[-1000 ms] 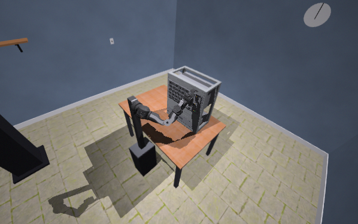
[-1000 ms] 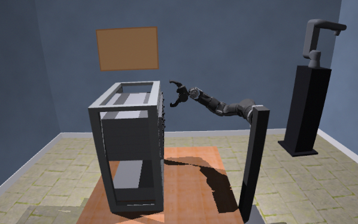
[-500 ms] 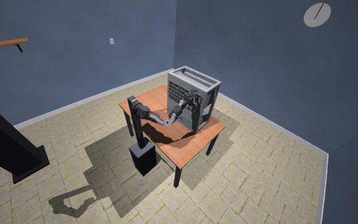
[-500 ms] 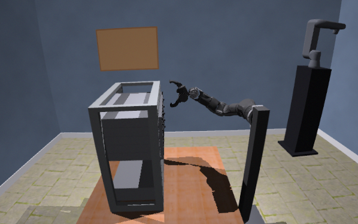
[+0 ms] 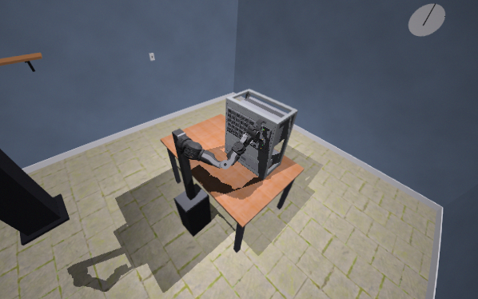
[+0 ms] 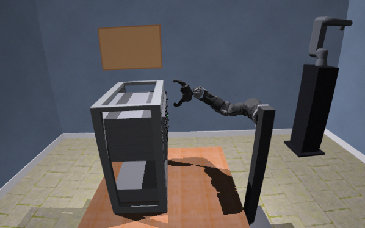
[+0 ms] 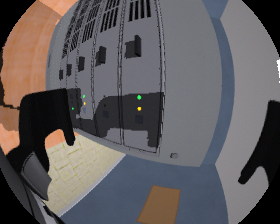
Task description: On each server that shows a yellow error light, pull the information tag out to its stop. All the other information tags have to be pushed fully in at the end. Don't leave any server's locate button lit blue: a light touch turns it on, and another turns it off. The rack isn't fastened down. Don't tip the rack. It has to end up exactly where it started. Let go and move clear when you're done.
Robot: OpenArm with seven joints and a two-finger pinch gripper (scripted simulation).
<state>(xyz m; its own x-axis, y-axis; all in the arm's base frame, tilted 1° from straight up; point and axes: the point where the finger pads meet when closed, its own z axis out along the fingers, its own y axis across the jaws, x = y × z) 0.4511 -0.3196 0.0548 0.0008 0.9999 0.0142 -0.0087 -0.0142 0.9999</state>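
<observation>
My hand is 7 cm short of the information tag, 6 cm to the right of it and 20 cm above it.
</observation>
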